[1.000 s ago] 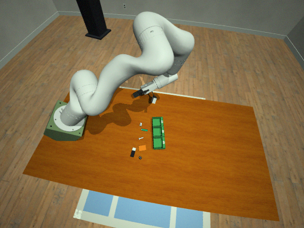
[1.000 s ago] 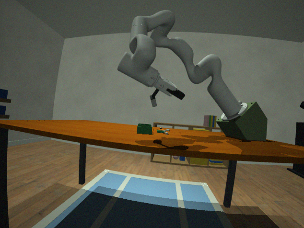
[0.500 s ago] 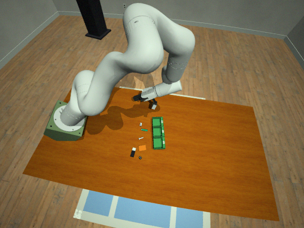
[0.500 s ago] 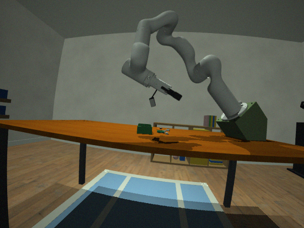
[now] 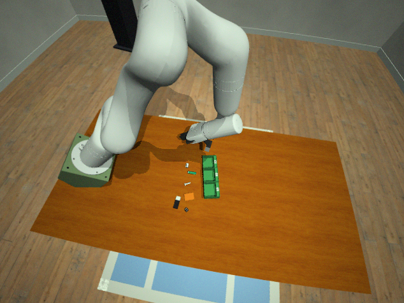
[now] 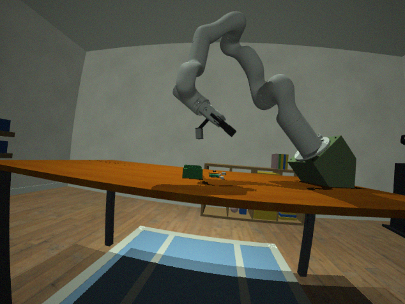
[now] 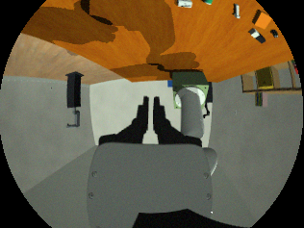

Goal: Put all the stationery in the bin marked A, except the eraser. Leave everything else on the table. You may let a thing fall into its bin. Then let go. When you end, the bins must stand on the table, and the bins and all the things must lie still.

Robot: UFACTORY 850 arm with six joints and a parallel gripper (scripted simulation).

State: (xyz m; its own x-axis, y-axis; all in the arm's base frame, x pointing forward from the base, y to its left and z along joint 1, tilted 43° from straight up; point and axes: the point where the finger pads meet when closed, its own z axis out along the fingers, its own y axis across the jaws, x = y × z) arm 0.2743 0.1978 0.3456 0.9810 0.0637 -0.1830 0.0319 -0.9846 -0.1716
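Now: hand 190 mm short of the green bin, 80 mm to the left of it and 190 mm above it. The rest, counted from my hand: white bolt (80 mm ahead, 170 mm to the right, 200 mm below); then green cylinder (80 mm ahead, 100 mm to the right, 200 mm below); then grey-white thing (40 mm ahead, 70 mm to the right, 200 mm below).
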